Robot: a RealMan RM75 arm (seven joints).
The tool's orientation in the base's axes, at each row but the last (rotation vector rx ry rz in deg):
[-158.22, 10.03, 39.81]
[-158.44, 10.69, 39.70]
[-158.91, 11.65, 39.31]
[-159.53, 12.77, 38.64]
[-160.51, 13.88, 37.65]
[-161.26, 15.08, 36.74]
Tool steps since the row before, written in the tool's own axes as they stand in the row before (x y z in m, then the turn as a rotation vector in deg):
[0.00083, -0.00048, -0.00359, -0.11, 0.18, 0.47]
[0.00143, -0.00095, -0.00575, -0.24, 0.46, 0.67]
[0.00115, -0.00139, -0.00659, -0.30, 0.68, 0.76]
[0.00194, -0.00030, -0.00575, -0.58, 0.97, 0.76]
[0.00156, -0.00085, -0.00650, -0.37, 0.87, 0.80]
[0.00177, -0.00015, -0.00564, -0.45, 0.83, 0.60]
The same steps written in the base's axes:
[0.00241, -0.00068, 0.00274, -0.34, -0.02, -0.39]
[0.00398, -0.00092, 0.00440, -0.59, -0.22, -0.56]
[0.00416, -0.00072, 0.00537, -0.73, -0.40, -0.66]
[0.00422, -0.00156, 0.00408, -1.04, -0.65, -0.59]
[0.00425, -0.00118, 0.00509, -0.85, -0.57, -0.70]
[0.00387, -0.00161, 0.00417, -0.83, -0.57, -0.49]

